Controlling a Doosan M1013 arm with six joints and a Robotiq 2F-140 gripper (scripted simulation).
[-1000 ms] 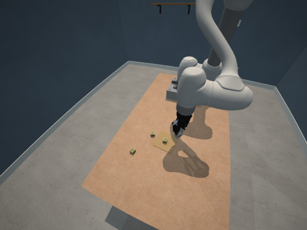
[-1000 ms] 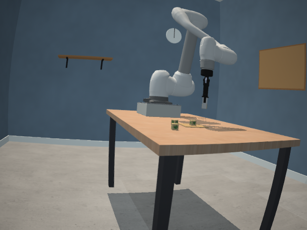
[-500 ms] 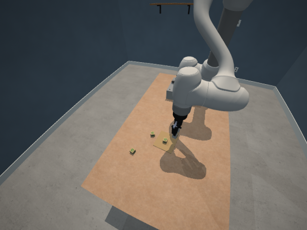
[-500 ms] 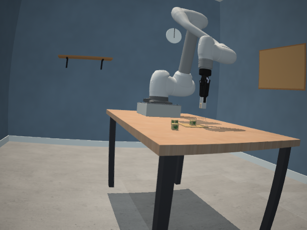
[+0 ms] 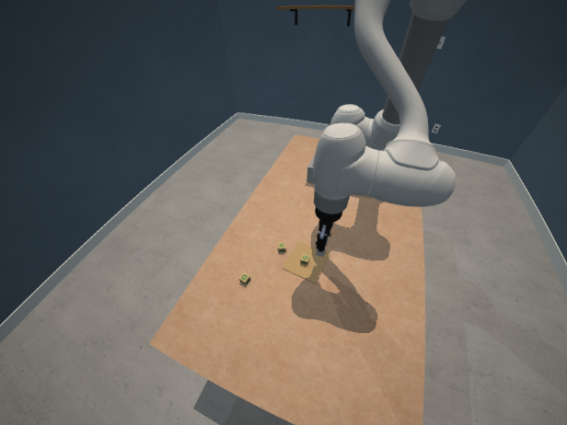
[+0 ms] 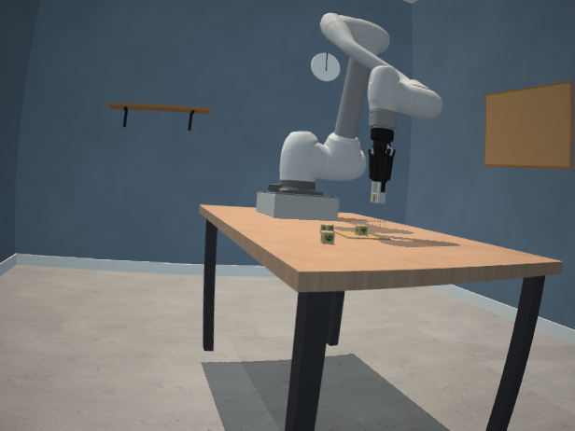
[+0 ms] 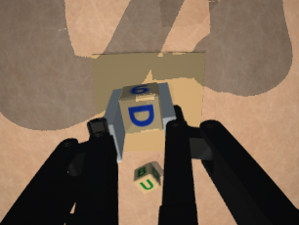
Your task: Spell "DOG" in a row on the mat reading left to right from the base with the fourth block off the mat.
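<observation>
Now: the G block 10 mm ahead of my hand, 50 mm to the right of it and 120 mm below it. The rest, counted from my hand: D block (20 mm below); tan mat (50 mm to the right, 140 mm below).
</observation>
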